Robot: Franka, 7 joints.
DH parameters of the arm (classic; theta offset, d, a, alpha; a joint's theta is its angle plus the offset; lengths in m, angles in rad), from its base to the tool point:
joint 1: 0 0.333 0 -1.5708
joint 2: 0 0 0 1.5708
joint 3: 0 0.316 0.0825 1.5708
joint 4: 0 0 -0.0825 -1.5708
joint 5: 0 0.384 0 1.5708
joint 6: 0 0 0.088 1.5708
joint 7: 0 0.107 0 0
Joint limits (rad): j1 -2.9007..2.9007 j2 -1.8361..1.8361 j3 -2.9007..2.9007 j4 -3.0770..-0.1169 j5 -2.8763..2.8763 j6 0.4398..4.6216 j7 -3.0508..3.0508
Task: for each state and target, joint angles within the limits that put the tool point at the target. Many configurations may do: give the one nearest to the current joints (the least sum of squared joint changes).
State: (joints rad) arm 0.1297 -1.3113 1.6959 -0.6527 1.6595 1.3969 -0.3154
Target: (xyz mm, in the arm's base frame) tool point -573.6 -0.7 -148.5
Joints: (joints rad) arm 0.3876 -1.8361 2.2081 -0.9086 1.5489 1.1694 -0.3154
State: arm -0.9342 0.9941 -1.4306 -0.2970 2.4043 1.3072 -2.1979
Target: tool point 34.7 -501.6 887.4
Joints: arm -1.3393 0.5911 -1.5515 -0.4355 2.3197 0.8673 -2.1979
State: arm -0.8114 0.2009 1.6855 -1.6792 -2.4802 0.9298 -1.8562
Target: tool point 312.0 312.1 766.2
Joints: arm -0.7563 0.1208 1.8480 -1.7522 -2.4241 0.4503 -1.8562
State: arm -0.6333 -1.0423 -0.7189 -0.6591 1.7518 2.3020 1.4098
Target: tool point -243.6 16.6 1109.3
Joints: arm -0.7217 -0.8558 -0.4015 -1.0340 1.6977 2.1368 1.4098
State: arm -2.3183 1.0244 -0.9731 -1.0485 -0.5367 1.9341 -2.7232
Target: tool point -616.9 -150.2 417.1
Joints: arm -2.0155 0.7457 -1.0259 -1.4893 -0.4706 1.4764 -2.7232
